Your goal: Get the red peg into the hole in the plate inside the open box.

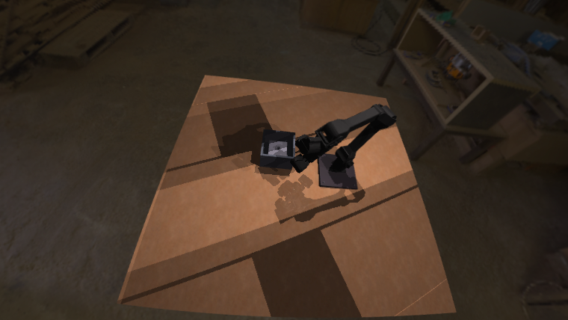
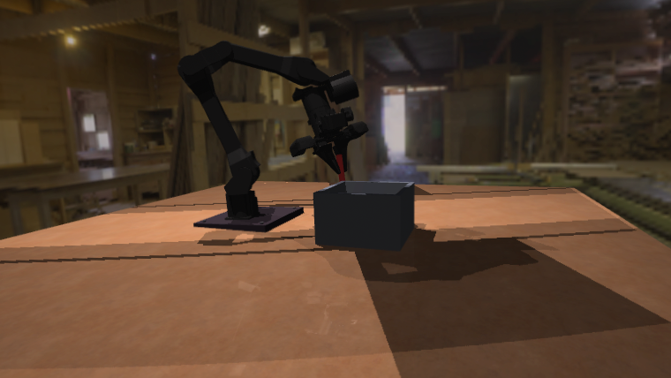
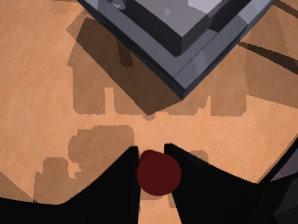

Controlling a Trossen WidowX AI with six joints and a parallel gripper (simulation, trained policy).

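Now: gripper tip 70 mm short of the plate, 130 mm to the left of it and 70 mm above it. Also, from my gripper tip: red peg right at my gripper tip; dark grey box 70 mm ahead, 130 mm to the right, 80 mm below.
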